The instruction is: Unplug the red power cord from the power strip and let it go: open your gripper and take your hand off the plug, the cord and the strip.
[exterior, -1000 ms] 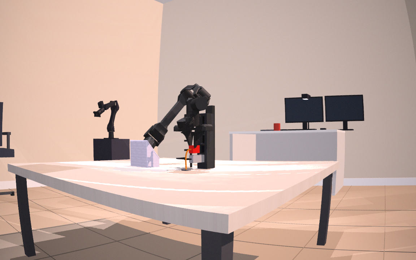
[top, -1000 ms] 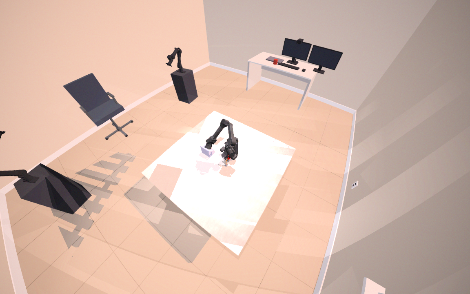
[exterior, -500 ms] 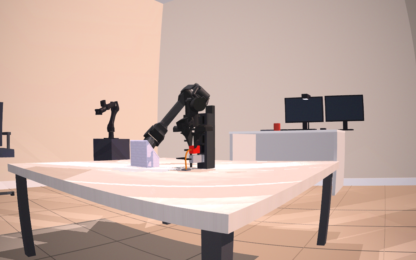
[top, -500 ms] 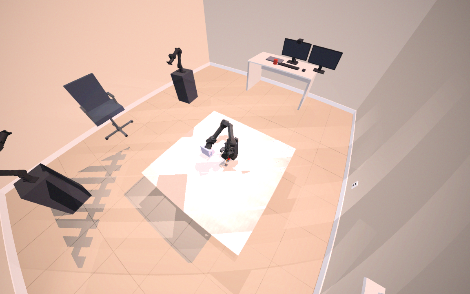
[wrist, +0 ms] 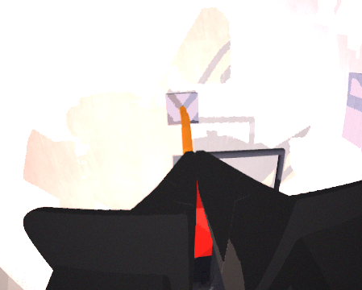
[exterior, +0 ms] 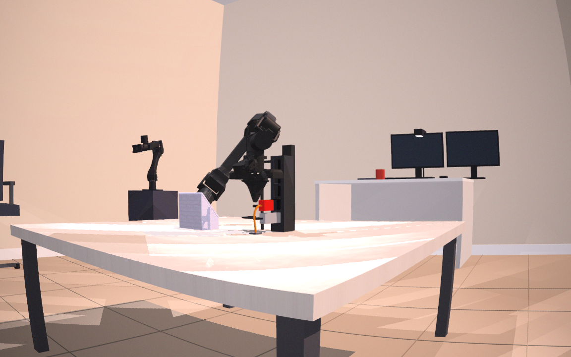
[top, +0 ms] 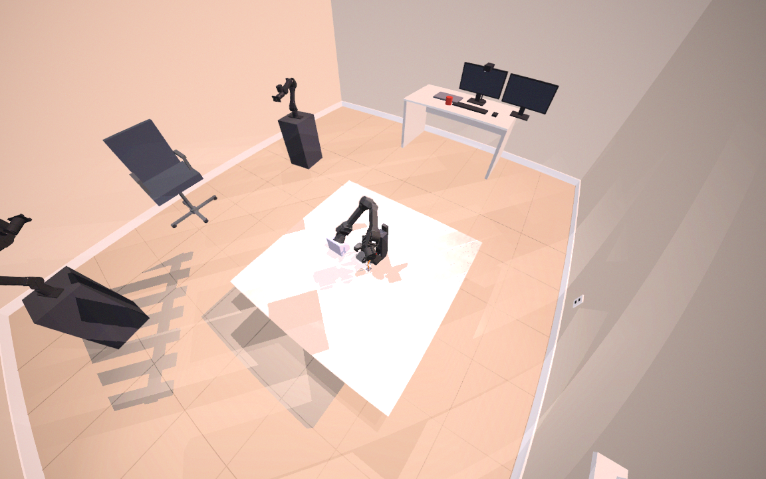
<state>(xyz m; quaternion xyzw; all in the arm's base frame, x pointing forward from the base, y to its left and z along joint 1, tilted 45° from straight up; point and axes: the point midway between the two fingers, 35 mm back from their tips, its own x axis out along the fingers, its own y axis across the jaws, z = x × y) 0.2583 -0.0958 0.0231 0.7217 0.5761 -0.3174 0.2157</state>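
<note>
Now: gripper tip 10 mm short of the red plug and 70 mm to the right of it.
</note>
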